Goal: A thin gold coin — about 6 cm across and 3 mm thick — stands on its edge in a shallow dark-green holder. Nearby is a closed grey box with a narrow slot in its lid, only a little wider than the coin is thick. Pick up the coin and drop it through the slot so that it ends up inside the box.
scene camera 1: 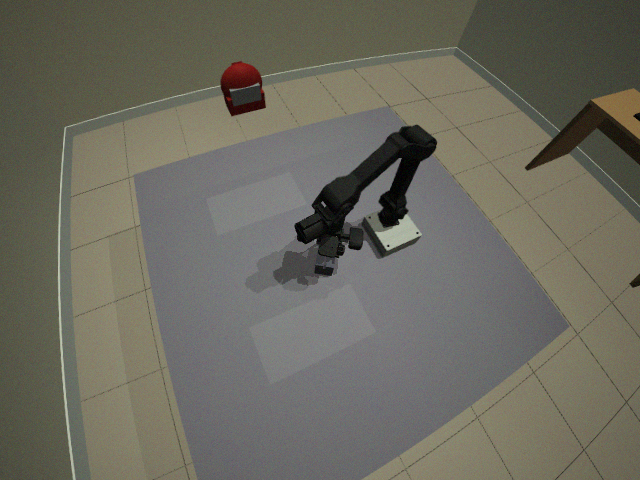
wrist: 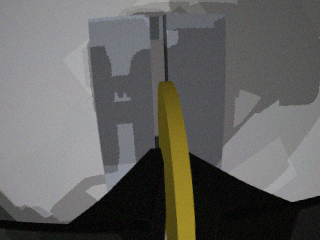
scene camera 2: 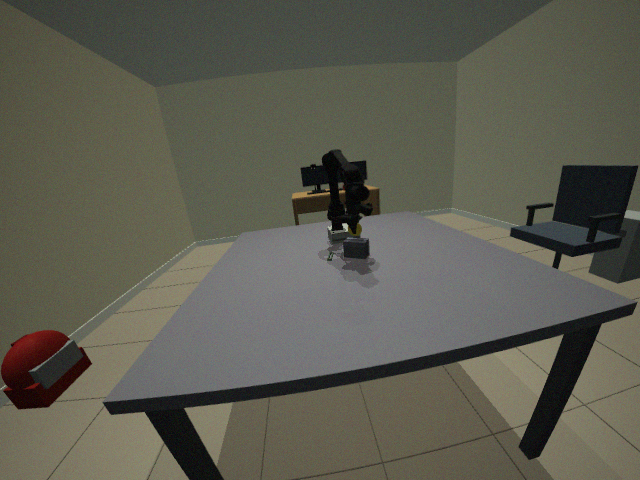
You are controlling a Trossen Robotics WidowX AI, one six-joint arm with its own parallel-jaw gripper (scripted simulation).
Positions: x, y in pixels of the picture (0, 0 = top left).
Scene:
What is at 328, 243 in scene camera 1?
My gripper.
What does my gripper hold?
A gold coin.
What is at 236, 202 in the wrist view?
My gripper.

